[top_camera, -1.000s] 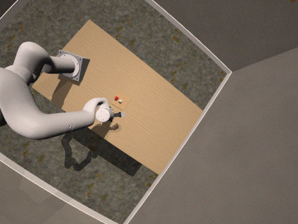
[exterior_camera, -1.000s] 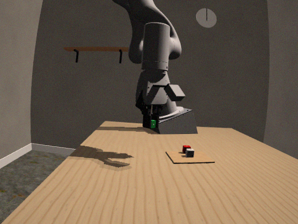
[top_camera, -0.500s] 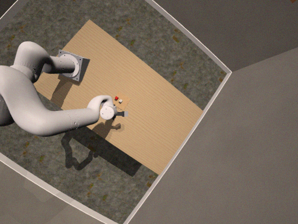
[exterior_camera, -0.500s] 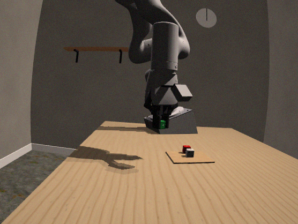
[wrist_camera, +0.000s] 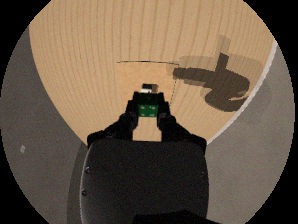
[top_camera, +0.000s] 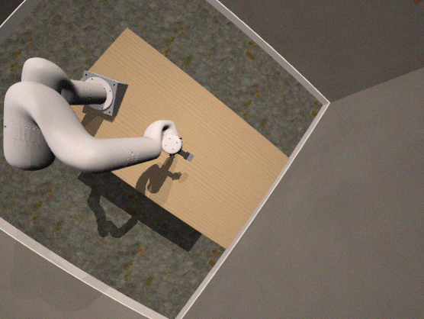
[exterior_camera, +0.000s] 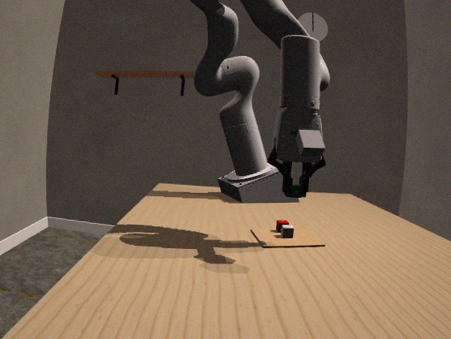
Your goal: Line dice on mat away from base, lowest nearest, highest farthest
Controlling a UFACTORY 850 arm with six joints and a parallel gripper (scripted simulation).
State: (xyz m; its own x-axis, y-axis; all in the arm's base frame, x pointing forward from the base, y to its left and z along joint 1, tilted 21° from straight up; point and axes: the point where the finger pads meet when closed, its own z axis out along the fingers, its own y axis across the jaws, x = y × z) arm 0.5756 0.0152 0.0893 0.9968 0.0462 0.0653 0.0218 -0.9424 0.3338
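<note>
Now: the white die 110 mm below my hand, 50 mm behind it and 10 mm to the left of it. From my hand the other things lie so: red die: 110 mm below, 100 mm behind, 10 mm to the left; then green die: 10 mm below; then tan mat: 120 mm below, 50 mm behind, 10 mm to the left.
</note>
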